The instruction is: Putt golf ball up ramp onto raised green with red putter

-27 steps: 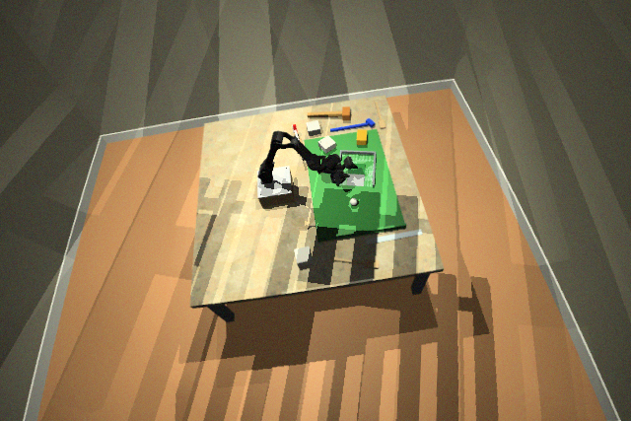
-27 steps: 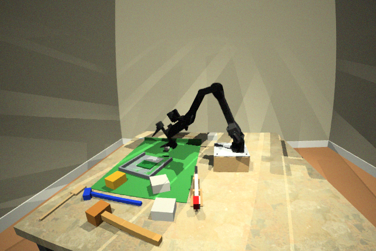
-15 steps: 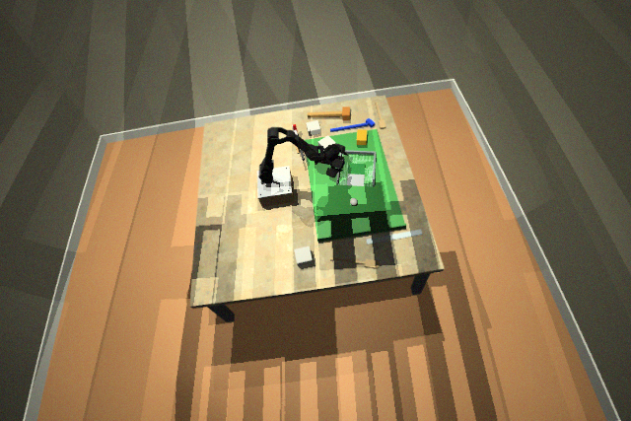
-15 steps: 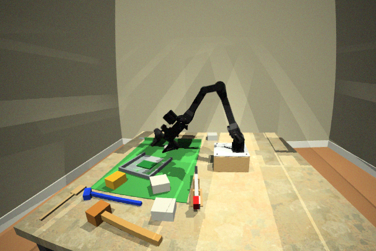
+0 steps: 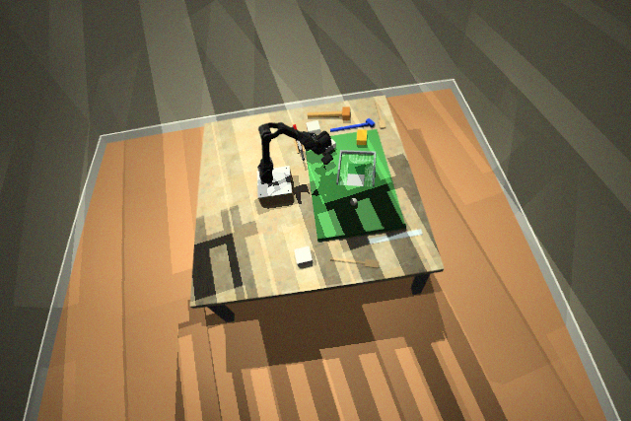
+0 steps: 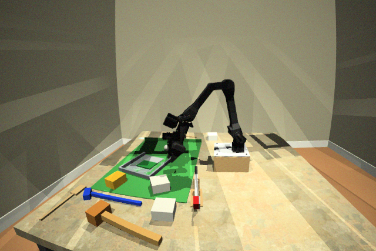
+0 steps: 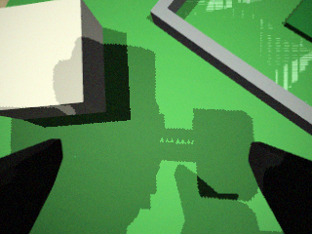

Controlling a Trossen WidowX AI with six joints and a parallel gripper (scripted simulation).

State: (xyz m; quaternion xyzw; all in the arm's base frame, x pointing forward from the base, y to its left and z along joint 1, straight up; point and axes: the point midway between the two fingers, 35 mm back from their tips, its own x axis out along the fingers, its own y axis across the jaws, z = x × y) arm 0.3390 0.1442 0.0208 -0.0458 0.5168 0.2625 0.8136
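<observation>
Now: gripper tip 170 mm past the red putter, 140 mm to the right of it and 30 mm above it. Also, from my gripper tip: green mat: 150 mm to the right, 130 mm ahead, 90 mm below; yellow block: 230 mm ahead, 150 mm to the left, 70 mm below; grey frame: 170 mm ahead, 80 mm below, 60 mm to the right.
</observation>
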